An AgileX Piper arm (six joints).
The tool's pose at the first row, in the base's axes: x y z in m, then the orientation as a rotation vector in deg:
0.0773, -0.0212, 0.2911, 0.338, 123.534, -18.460
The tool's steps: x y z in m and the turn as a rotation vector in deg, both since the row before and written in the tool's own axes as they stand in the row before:
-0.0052, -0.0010, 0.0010, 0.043, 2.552, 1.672
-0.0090, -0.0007, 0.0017, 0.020, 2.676, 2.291
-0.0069, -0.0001, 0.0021, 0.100, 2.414, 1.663
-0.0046, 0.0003, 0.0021, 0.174, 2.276, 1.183
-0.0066, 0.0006, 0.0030, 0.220, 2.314, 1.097
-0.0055, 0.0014, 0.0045, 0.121, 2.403, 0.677
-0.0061, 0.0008, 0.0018, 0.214, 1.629, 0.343
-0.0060, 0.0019, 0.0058, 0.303, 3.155, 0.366
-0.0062, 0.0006, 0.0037, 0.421, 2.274, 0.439
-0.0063, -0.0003, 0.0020, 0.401, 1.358, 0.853
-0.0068, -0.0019, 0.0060, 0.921, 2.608, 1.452
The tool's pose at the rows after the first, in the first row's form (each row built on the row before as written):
0.0810, -0.0218, 0.2950, 2.596, 125.930, -17.682
0.0877, -0.0222, 0.3013, 5.582, 128.360, -16.510
0.0936, -0.0226, 0.3054, 7.907, 130.547, -15.738
0.0982, -0.0229, 0.3075, 9.731, 132.626, -15.286
0.1049, -0.0233, 0.3102, 11.511, 134.734, -14.918
0.1121, -0.0234, 0.3107, 12.789, 136.992, -14.622
0.1179, -0.0236, 0.3134, 13.589, 138.528, -14.629
0.1264, -0.0238, 0.3128, 14.747, 141.558, -14.635
0.1335, -0.0249, 0.3136, 15.899, 143.690, -14.813
0.1396, -0.0266, 0.3157, 17.396, 144.828, -14.869
0.1477, -0.0310, 0.3149, 20.132, 147.015, -15.238

